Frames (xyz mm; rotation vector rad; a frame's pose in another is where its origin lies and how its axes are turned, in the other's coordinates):
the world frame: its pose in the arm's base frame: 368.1 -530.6 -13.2 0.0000 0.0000 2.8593
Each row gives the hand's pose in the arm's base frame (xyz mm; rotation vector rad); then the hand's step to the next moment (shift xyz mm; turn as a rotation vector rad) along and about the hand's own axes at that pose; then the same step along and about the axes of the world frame.
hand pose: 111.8 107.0 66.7 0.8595 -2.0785 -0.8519
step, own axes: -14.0 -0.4 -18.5 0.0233 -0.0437 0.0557
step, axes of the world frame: -19.9 -11.2 4.3 0.0346 0.0373 -0.0545
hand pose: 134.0 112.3 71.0 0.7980 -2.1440 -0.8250
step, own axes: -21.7 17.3 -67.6 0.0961 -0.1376 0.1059
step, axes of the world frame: -55.6 -21.6 42.2 0.0592 0.1429 -0.1243
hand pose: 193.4 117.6 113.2 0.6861 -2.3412 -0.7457
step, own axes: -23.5 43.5 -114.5 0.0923 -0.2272 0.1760
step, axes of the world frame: -73.9 -28.0 96.5 0.0654 0.1837 -0.2304
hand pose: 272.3 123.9 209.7 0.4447 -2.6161 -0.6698
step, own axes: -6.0 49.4 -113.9 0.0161 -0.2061 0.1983
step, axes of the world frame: -45.0 -12.8 115.1 0.0313 0.1153 -0.2604
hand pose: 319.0 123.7 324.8 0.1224 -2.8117 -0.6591
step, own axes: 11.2 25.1 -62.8 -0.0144 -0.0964 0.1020
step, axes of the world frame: -6.4 4.3 68.1 -0.0014 0.0420 -0.1347
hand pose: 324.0 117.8 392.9 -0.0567 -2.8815 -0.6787
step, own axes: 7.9 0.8 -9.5 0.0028 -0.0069 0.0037
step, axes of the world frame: 4.9 5.1 10.2 0.0025 0.0054 -0.0058
